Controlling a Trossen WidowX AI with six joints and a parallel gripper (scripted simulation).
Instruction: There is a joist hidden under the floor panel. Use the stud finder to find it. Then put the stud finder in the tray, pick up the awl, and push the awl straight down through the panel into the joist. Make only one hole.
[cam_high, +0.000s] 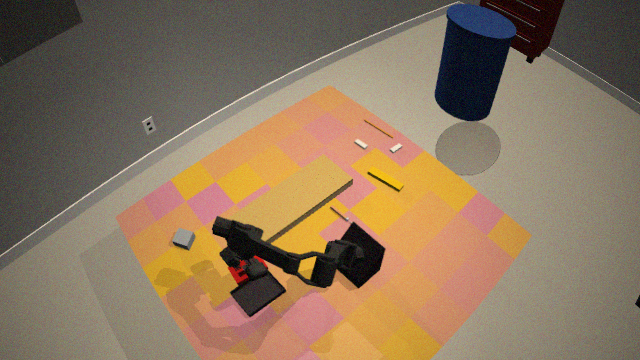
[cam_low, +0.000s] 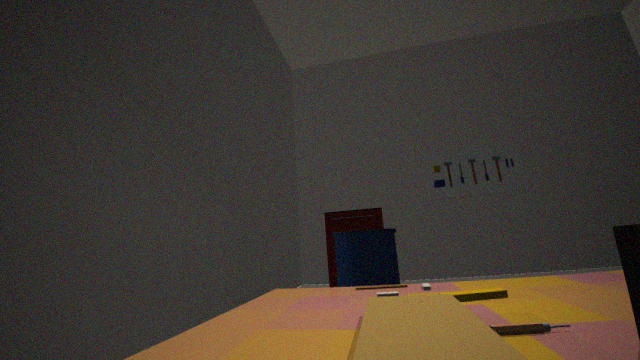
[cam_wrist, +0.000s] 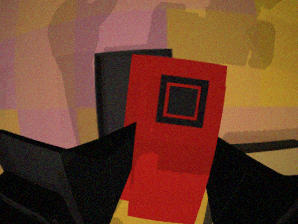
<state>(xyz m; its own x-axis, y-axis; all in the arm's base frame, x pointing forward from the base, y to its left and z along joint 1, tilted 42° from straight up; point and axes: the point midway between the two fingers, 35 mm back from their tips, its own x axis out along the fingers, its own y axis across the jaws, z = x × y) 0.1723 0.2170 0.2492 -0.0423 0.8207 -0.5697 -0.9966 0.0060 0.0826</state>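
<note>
The dark tray is 12 cm below my gripper tip and 5 cm behind it. Also, from my gripper tip: grey block: 31 cm ahead, 13 cm to the left, 11 cm below; then awl: 44 cm to the right, 12 cm below, 2 cm ahead; then red stud finder: 2 cm above, 1 cm to the left.
</note>
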